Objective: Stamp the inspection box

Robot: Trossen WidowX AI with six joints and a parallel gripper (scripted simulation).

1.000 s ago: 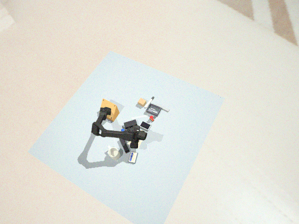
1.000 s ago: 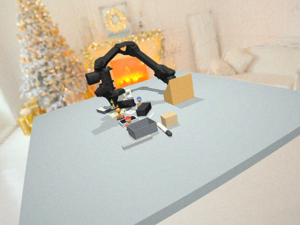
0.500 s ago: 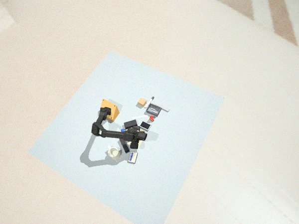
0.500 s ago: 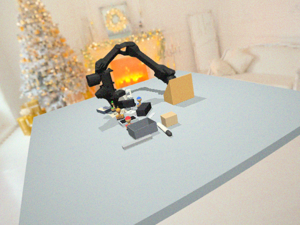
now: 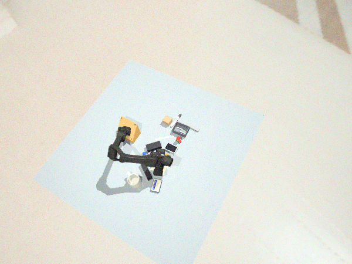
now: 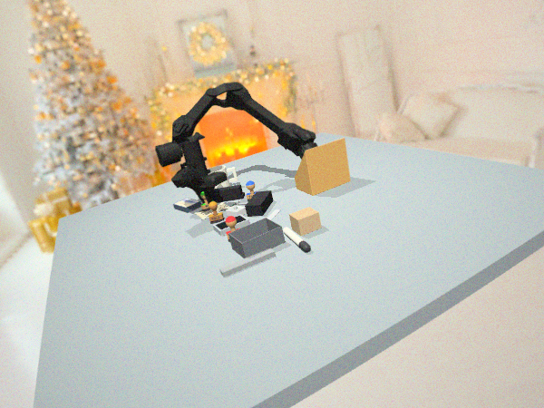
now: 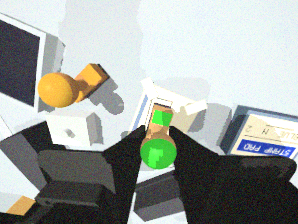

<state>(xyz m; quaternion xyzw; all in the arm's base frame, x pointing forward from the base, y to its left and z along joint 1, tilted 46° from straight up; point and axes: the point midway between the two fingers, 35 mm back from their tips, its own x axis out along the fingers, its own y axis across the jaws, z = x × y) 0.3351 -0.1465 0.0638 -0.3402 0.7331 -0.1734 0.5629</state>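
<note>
Right now the cream card is 2 cm behind my gripper tip, 1 cm to the right of it and 4 cm below it. Round my gripper tip: black bar 9 cm behind, 7 cm to the right, 2 cm below; then orange-knobbed stamp 1 cm ahead, 8 cm to the left, 2 cm below; then green-knobbed stamp right at my gripper tip.
</note>
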